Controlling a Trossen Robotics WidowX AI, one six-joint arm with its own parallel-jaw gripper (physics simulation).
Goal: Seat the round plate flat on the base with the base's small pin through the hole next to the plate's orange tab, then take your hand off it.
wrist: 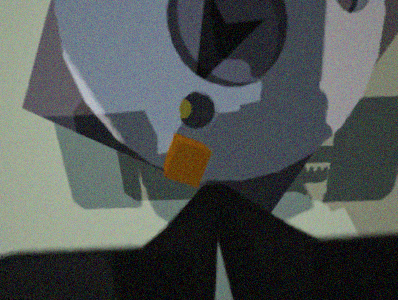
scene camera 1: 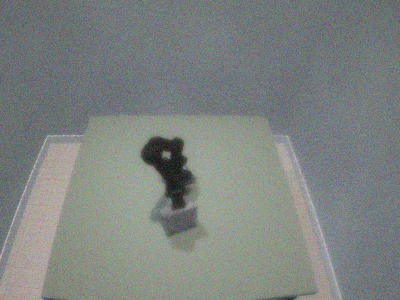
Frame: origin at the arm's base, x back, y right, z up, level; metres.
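Seen in the pictures: gripper, between the fingertips: [wrist: 213, 195]; arm's base, origin of its link: [scene camera 1: 179, 206].
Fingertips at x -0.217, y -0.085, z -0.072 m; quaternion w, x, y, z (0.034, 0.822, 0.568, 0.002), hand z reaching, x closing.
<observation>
Pixels of each thing's middle, then the offset from my fingertips to it. "spot": a spot on its surface instead. Level surfaces: height alone.
- round blue-grey plate, middle of its body: [wrist: 238, 13] dx -0.057, dy +0.031, dz +0.002 m
- square mauve base, a spot on its surface: [wrist: 42, 95] spot: dx -0.061, dy -0.053, dz -0.022 m
- orange tab, middle of its body: [wrist: 185, 158] dx -0.025, dy +0.000, dz +0.017 m
- yellow pin, a spot on its surface: [wrist: 185, 109] spot: dx -0.033, dy +0.001, dz -0.016 m
- pale green table, height of its surface: dz -0.045 m
The round blue-grey plate [wrist: 115, 65] lies over the square mauve base [wrist: 42, 95] in the wrist view. The orange tab [wrist: 188, 160] is at its lower rim. In the hole [wrist: 202, 110] next to the tab, the yellow pin [wrist: 185, 109] shows at the left edge, off the hole's centre and partly covered. I cannot tell whether the plate lies flat. My gripper [wrist: 213, 195] is shut and empty, its tips at the plate's lower rim, right of the tab; contact is unclear. The arm hides plate and base in the scene view.
The black arm [scene camera 1: 175, 172] is folded low above its grey mounting block [scene camera 1: 181, 221] on the pale green table [scene camera 1: 240, 200]. Around the plate's raised centre ring, the wrist view shows arm shadows. Another hole [wrist: 353, 4] is at the upper right of the plate.
</observation>
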